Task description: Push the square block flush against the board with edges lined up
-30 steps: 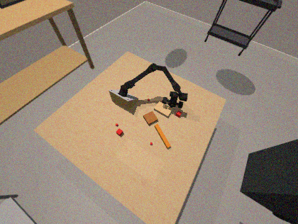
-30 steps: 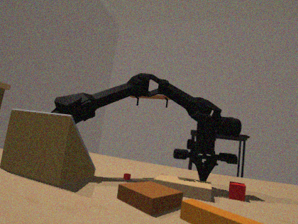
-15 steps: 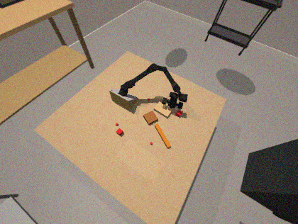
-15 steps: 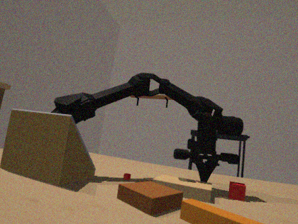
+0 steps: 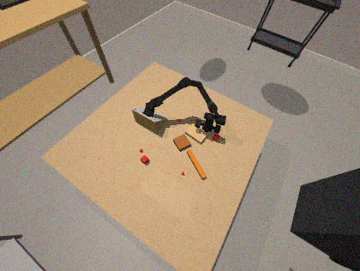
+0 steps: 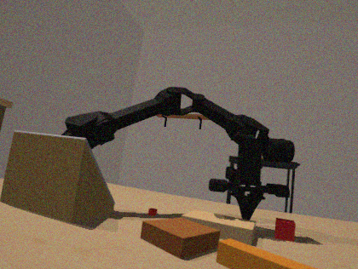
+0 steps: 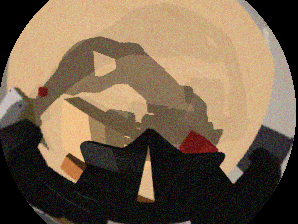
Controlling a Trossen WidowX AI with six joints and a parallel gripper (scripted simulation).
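Now: the pale flat slab 60 mm to the right of my gripper tip and 50 mm behind it. Round my gripper tip: brown square block: 190 mm to the right, 100 mm behind; orange board: 270 mm to the right, 80 mm ahead.
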